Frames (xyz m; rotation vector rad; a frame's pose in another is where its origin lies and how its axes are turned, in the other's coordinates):
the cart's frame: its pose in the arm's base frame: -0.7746 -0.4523 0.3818 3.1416 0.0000 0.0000
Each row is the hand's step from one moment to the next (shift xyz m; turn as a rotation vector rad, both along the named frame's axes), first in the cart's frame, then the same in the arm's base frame.
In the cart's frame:
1: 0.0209 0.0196 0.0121 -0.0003 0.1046 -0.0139
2: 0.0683 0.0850 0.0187 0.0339 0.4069 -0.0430
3: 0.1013 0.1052 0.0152 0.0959 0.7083 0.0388
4: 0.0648 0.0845 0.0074 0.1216 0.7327 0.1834
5: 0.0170 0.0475 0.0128 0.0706 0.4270 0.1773
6: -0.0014 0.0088 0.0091 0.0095 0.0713 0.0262
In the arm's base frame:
1: 0.0209 -0.0196 -0.0121 -0.0003 -0.1046 0.0139
2: 0.0683 -0.0850 -0.0187 0.0339 -0.4069 0.0430
3: 0.1013 -0.1052 -0.0152 0.0959 -0.7083 -0.0388
4: 0.0648 -0.0845 -0.0074 0.1216 -0.7327 -0.1834
5: 0.0170 -0.0475 -0.0128 0.0706 -0.4270 -0.1773
6: -0.0014 -0.0088 -0.0091 0.0095 -0.0713 -0.0262

